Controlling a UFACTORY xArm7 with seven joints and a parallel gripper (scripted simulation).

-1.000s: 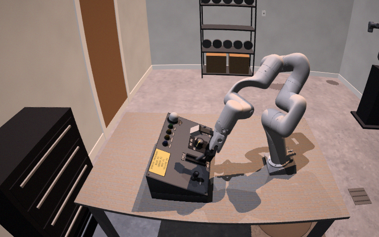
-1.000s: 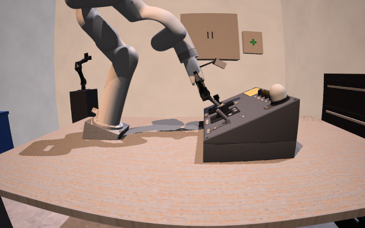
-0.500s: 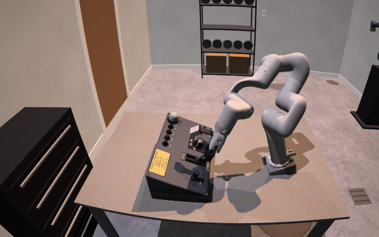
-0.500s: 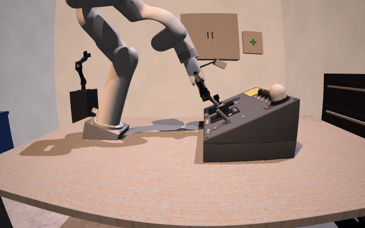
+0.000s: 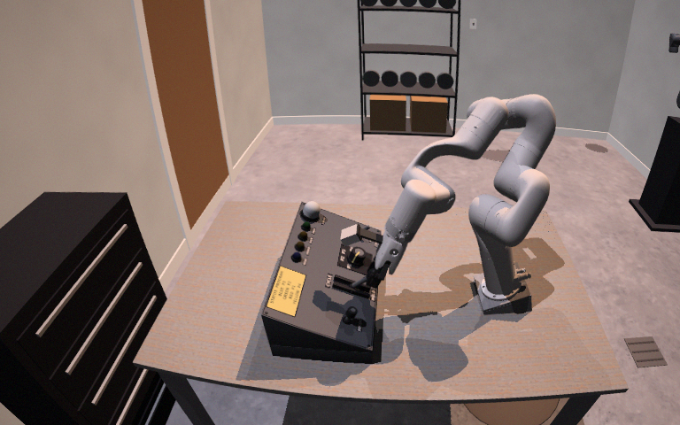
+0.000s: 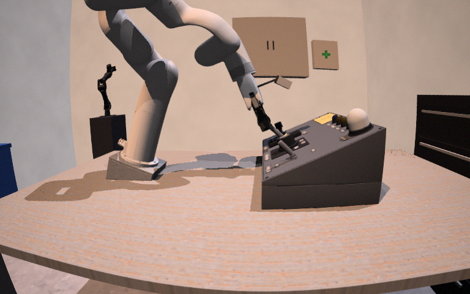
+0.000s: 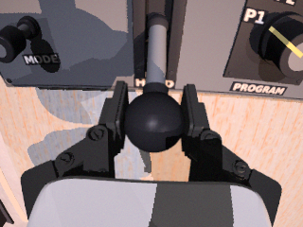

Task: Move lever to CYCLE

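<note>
Right now my hand is 90 mm short of the dark grey console, 60 mm to the left of it and 50 mm above it. Round my hand: small mode toggle 120 mm to the left, 50 mm ahead, 30 mm below; then program rotary knob 110 mm to the right, 60 mm ahead, 30 mm below.
</note>
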